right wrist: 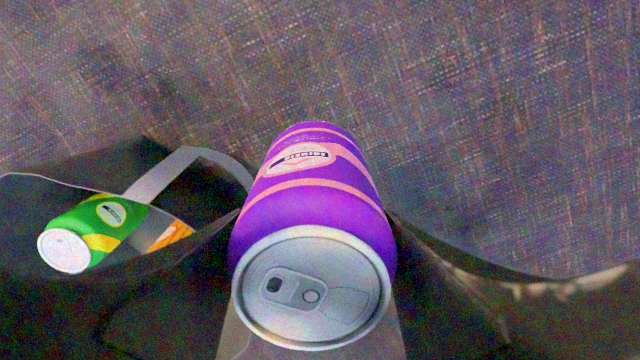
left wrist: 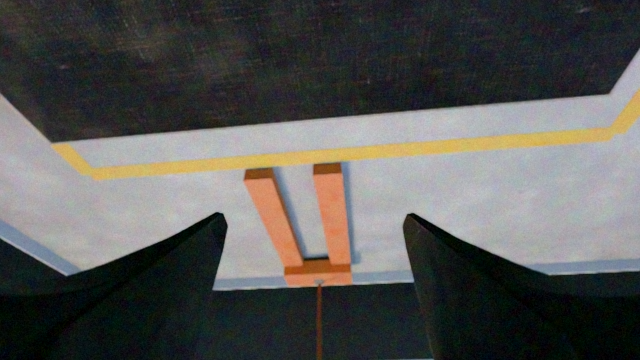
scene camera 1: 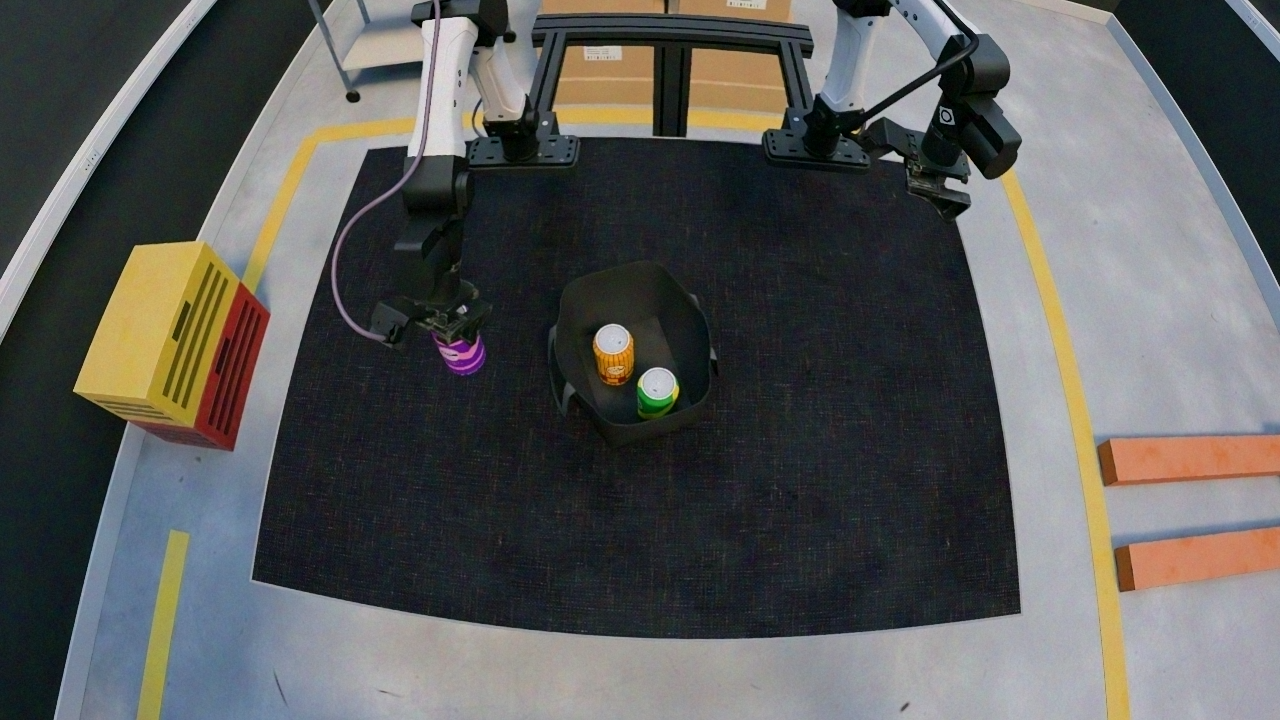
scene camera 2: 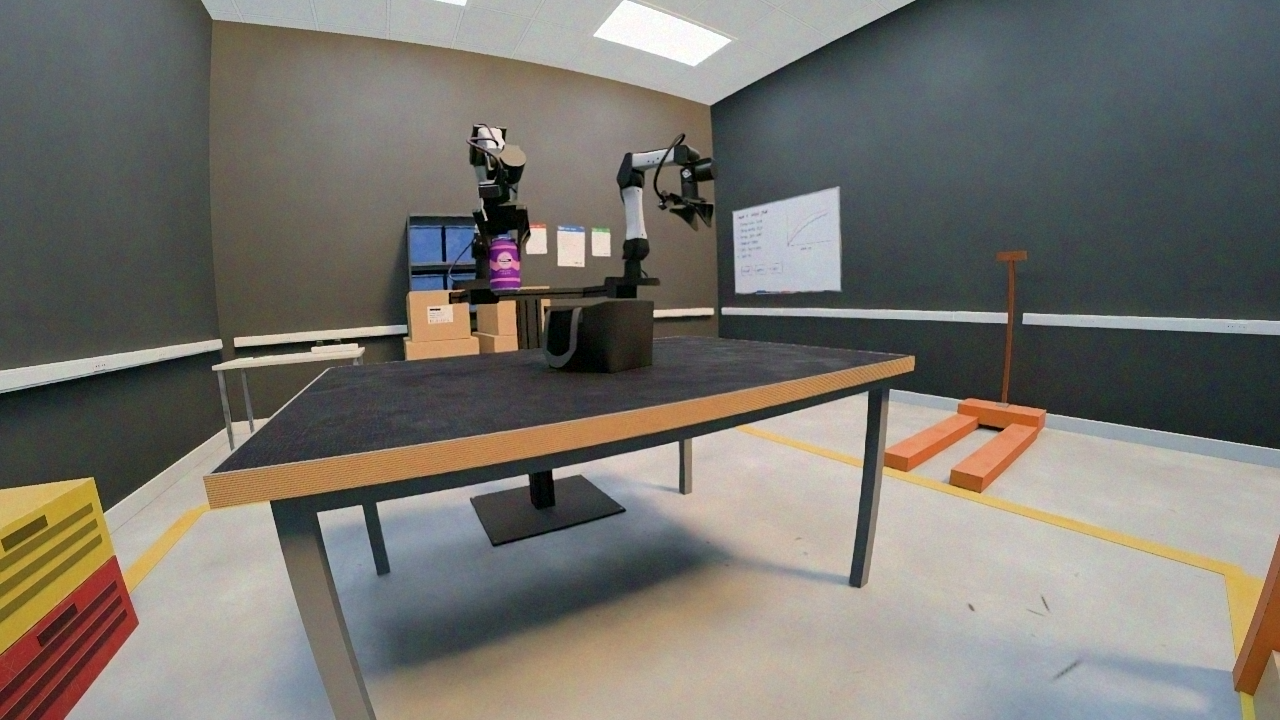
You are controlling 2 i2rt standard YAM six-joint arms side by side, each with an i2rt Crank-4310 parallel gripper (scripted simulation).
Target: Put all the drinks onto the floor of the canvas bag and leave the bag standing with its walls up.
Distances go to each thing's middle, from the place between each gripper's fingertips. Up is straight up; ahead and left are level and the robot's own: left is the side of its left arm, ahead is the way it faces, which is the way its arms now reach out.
Labels:
My right hand (scene camera 1: 455, 336) is 2 cm above the purple can (scene camera 1: 462, 359).
The purple can is 13 cm ahead of my left hand (scene camera 1: 943, 203), 73 cm to the right of it and 16 cm below it.

